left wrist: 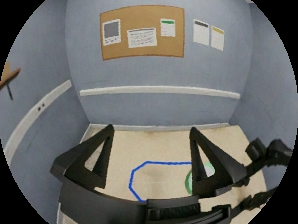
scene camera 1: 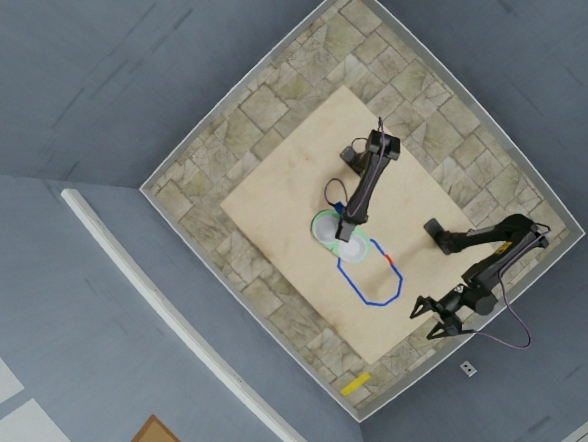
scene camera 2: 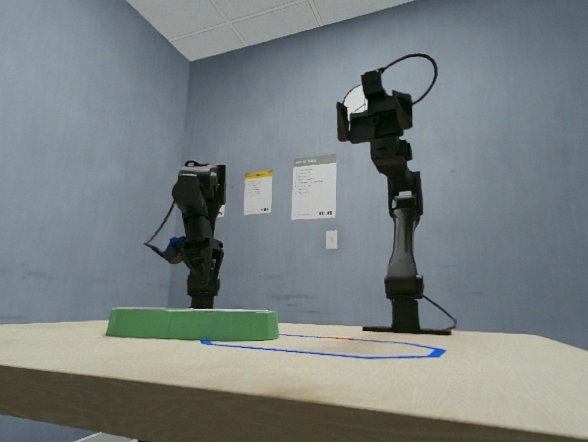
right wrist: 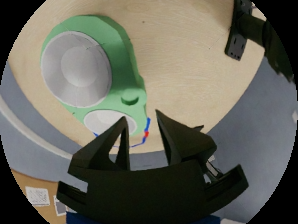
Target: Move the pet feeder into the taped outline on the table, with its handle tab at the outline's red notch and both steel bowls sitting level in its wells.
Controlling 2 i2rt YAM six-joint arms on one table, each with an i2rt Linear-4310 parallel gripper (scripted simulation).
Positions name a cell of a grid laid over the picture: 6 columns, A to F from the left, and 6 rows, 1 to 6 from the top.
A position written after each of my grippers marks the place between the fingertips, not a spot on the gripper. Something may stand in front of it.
In view: my left gripper (scene camera 2: D2), my right gripper (scene camera 2: C4) and a feeder (scene camera 2: B5).
The feeder also shows in the right wrist view (right wrist: C2). My left gripper shows as well in the left wrist view (left wrist: D4) and in scene camera 1 (scene camera 1: E5). My right gripper is seen too in the right wrist view (right wrist: C4).
